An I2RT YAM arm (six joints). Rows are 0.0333 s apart.
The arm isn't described. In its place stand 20 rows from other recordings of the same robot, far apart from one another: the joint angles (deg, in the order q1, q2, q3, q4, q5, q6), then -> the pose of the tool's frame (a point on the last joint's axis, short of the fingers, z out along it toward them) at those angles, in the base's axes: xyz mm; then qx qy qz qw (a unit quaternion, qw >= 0).
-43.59, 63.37, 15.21, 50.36, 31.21, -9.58 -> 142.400 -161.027 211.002 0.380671 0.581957 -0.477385 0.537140
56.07, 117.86, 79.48, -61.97, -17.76, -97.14 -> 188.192 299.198 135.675 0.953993 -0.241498 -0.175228 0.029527
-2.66, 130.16, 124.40, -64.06, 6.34, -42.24 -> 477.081 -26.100 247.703 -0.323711 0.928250 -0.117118 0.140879
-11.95, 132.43, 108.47, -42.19, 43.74, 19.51 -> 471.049 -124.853 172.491 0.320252 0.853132 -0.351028 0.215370
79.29, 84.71, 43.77, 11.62, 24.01, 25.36 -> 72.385 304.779 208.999 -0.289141 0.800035 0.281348 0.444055
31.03, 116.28, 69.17, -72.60, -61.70, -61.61 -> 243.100 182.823 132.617 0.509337 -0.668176 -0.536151 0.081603
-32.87, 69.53, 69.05, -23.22, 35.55, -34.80 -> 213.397 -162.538 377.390 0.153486 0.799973 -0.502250 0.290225
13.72, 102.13, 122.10, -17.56, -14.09, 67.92 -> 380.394 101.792 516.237 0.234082 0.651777 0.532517 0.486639
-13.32, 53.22, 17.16, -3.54, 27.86, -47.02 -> 167.993 -56.870 162.008 -0.156466 0.870224 -0.396007 0.247805
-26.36, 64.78, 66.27, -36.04, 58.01, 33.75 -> 190.303 -127.999 366.024 0.582979 0.557098 -0.402103 0.433693
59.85, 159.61, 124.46, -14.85, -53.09, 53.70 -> 258.479 501.679 40.424 0.197723 -0.831224 -0.486050 0.183651
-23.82, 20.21, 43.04, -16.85, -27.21, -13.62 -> 79.635 -17.362 366.070 -0.116264 0.663443 -0.082679 0.734500
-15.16, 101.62, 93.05, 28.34, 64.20, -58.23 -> 385.996 -137.790 425.182 0.225474 0.612825 -0.659168 0.372967
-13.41, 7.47, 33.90, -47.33, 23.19, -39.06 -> 45.995 -25.377 272.530 -0.067950 0.811998 -0.394075 0.425144
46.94, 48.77, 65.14, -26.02, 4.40, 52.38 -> 119.501 123.881 420.311 0.060970 0.761479 0.472375 0.439652
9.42, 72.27, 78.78, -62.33, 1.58, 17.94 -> 234.740 37.950 361.694 0.075036 0.952812 0.056689 0.288626
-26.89, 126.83, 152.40, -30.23, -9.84, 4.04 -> 432.702 -212.606 475.818 0.139312 0.721537 -0.071952 0.674388
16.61, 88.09, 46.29, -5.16, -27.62, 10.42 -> 288.387 103.250 181.644 -0.136211 0.897352 0.299163 0.294462
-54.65, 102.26, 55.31, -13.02, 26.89, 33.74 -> 183.624 -286.692 141.849 0.698038 0.631522 -0.266569 0.207037
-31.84, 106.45, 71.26, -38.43, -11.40, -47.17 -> 309.772 -184.083 170.062 -0.145390 0.974220 -0.014324 0.171909
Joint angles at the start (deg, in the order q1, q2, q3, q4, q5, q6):
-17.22, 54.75, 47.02, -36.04, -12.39, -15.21
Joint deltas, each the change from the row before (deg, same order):
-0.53, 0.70, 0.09, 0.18, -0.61, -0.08
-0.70, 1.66, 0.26, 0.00, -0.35, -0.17
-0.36, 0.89, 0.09, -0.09, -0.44, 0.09
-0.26, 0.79, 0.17, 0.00, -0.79, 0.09
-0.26, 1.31, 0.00, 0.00, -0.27, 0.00
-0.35, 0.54, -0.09, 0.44, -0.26, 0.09
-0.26, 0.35, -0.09, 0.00, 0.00, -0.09
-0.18, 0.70, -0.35, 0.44, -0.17, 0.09
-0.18, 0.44, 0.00, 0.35, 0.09, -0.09
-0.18, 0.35, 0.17, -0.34, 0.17, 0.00
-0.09, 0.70, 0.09, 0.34, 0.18, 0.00
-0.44, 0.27, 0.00, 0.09, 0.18, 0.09
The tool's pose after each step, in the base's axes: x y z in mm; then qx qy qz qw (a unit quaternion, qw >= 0). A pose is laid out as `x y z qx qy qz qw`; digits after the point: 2 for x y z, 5 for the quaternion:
192.26 -53.13 279.00 -0.02439 0.91600 -0.00996 0.40032
196.37 -56.85 275.25 -0.01991 0.92043 -0.00650 0.39035
198.39 -58.61 272.81 -0.01680 0.92298 -0.00156 0.38448
200.45 -59.81 271.28 -0.01584 0.92427 0.00575 0.38136
203.56 -61.74 266.95 -0.01308 0.92809 0.01065 0.37197
205.04 -63.48 265.20 -0.01010 0.92846 0.01238 0.37108
205.49 -64.68 263.50 -0.00820 0.92979 0.01249 0.36778
207.12 -65.89 259.70 -0.00579 0.93145 0.01527 0.36350
208.43 -67.15 258.59 -0.00467 0.93181 0.01397 0.36266
208.81 -68.14 257.90 -0.00207 0.93348 0.01355 0.35836
210.92 -69.42 256.34 -0.00048 0.93443 0.01263 0.35592
211.11 -71.43 255.47 0.00460 0.93510 0.01065 0.35420

